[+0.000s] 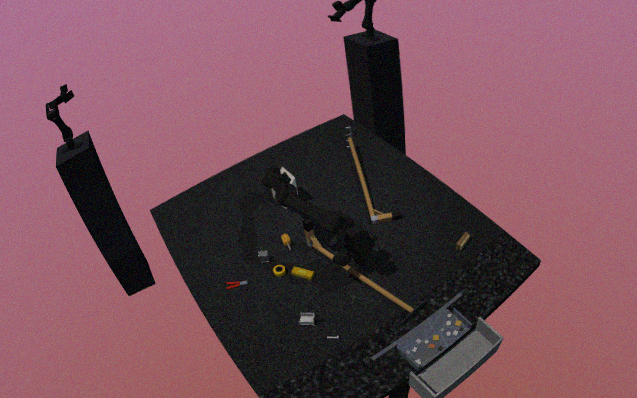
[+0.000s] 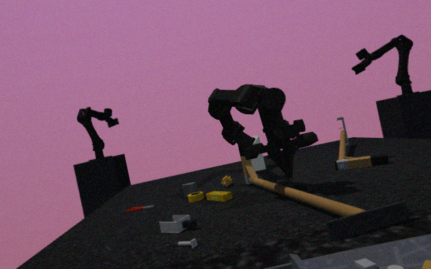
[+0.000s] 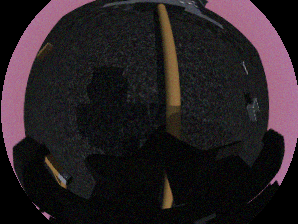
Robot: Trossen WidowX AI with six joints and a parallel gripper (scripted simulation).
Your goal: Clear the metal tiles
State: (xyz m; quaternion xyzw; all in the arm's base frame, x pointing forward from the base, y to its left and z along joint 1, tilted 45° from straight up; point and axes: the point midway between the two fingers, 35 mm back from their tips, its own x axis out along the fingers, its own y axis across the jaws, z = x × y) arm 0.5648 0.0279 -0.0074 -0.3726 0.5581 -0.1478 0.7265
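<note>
My gripper tip is now 3 cm short of the long scraper, 2 cm to the left of it and 2 cm below it. The rest, counted from my gripper tip: yellow tape ring 19 cm behind, 27 cm to the right, 3 cm below; yellow block 12 cm behind, 20 cm to the right, 3 cm below; yellow-handled screwdriver 32 cm behind, 16 cm to the right, 3 cm below.
</note>
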